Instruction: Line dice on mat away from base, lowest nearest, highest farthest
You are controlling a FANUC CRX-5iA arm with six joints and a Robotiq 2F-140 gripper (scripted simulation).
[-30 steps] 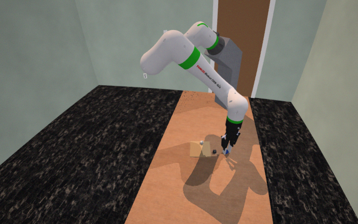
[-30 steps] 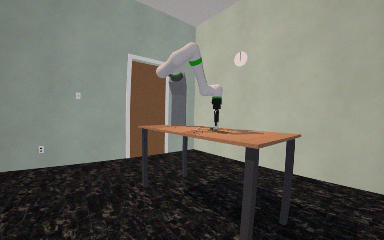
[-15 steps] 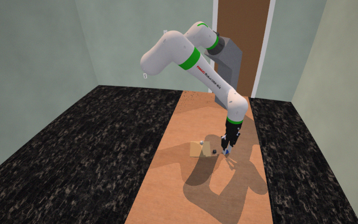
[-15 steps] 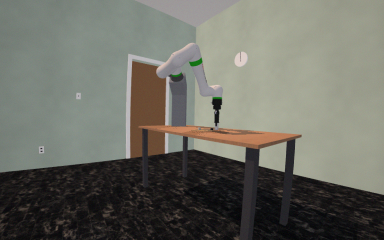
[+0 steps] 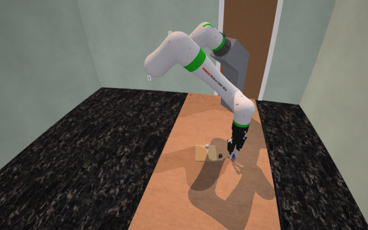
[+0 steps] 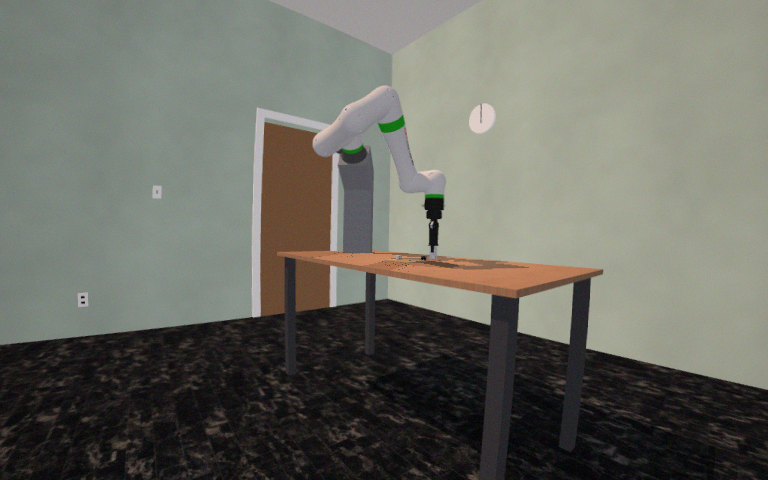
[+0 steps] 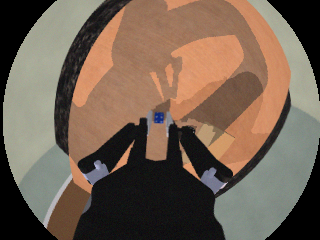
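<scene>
The blue die is 20 mm below my hand. The rest, counted from my hand: tan mat (170 mm to the right, 60 mm behind, 30 mm below); then white die (150 mm to the right, 110 mm behind, 20 mm below); then black die (80 mm to the right, 20 mm below, 10 mm behind).
</scene>
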